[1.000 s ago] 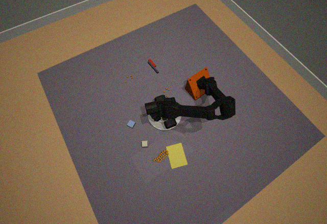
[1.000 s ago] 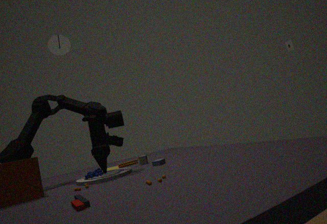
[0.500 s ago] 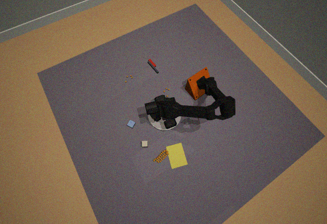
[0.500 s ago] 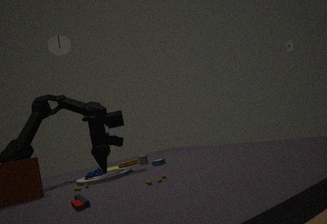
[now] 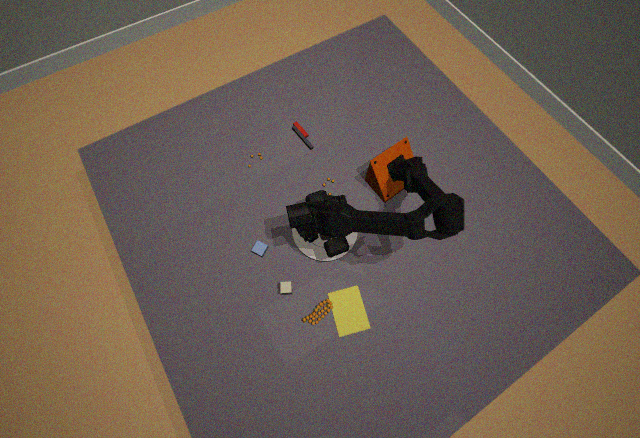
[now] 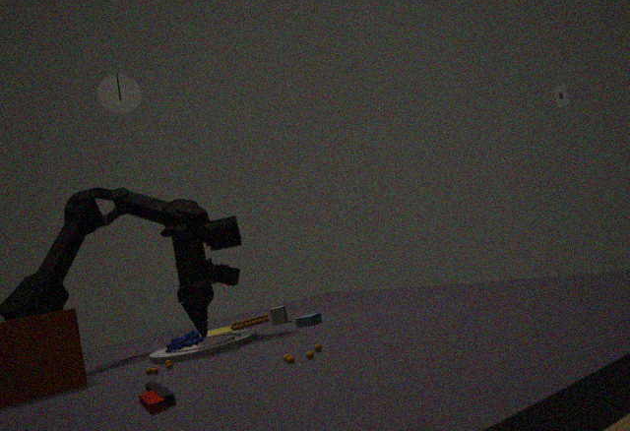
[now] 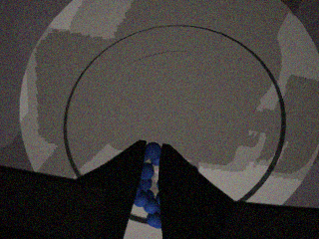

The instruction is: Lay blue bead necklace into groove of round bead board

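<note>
The round white bead board lies 1 cm to the right of my gripper tip, 1 cm below it and 1 cm behind it. Also, from my gripper tip: cream cube 19 cm ahead, 6 cm to the left, 1 cm below; yellow sheet 21 cm to the left, 9 cm ahead, 2 cm below; light blue cube 18 cm ahead, 8 cm to the right, 1 cm below.
</note>
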